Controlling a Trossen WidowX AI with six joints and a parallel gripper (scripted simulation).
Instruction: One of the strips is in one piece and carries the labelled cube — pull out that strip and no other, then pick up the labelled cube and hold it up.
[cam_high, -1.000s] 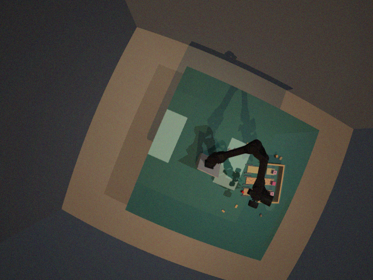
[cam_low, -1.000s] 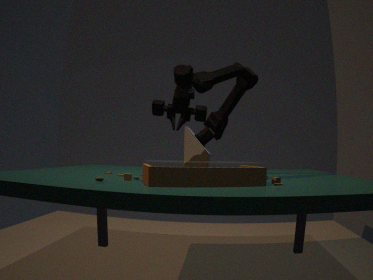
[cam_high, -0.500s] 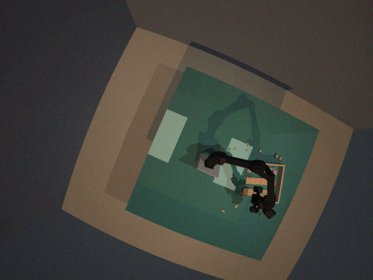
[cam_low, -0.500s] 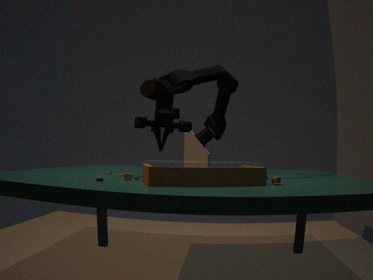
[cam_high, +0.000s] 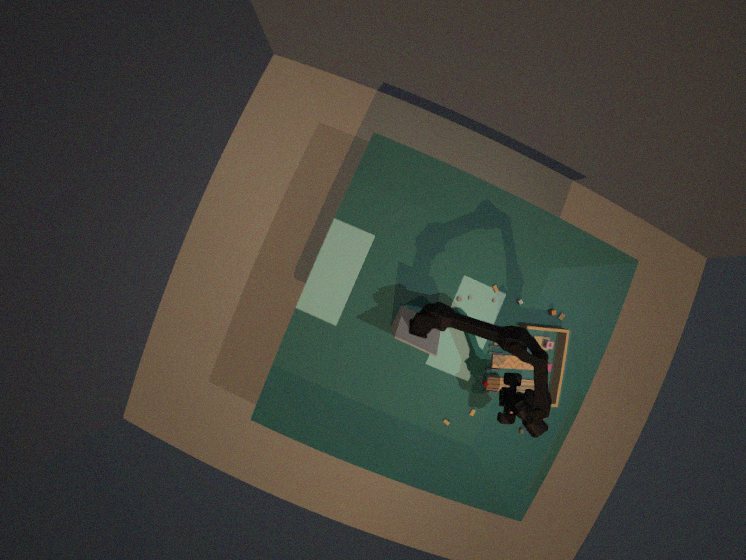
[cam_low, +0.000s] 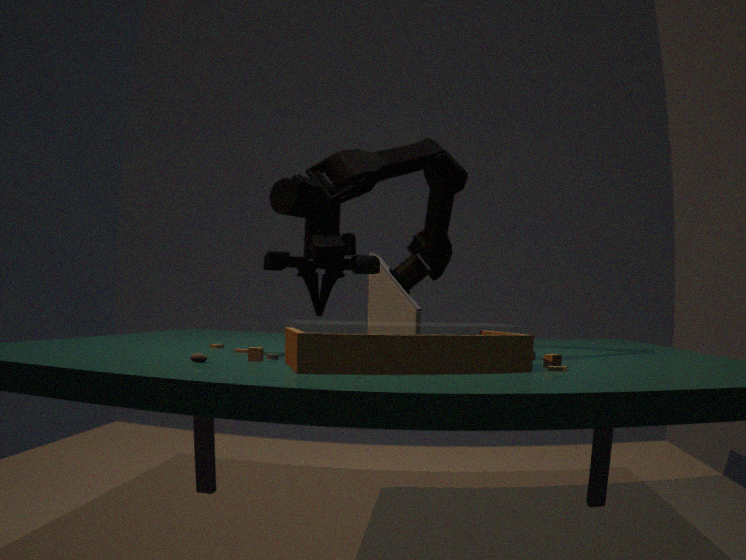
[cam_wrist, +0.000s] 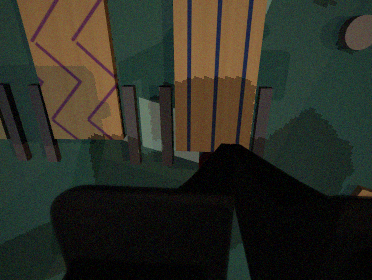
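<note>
Now: the strip 9 cm ahead of my gripper tip, 7 cm below it and 2 cm to the left of it.
</note>
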